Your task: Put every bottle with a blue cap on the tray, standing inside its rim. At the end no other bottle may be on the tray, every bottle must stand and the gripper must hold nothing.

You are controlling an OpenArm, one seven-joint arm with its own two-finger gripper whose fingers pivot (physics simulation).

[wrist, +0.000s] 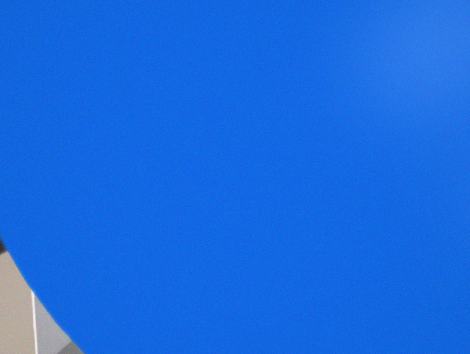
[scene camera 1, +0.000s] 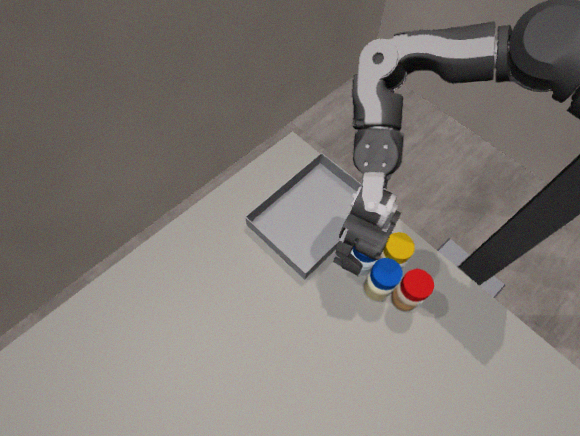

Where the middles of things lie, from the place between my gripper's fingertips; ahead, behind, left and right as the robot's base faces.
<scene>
Now: hand 2 cm to the right of the blue-capped bottle (wrist: 176, 176) and 1 cm above it. Also, from my hand: grey tray (scene camera 1: 301, 221): 1 cm behind, 13 cm to the right, 4 cm below; then red-capped bottle (scene camera 1: 416, 285): 1 cm behind, 13 cm to the left, 1 cm below; then yellow-capped bottle (scene camera 1: 399, 247): 5 cm behind, 6 cm to the left, 1 cm below.
</scene>
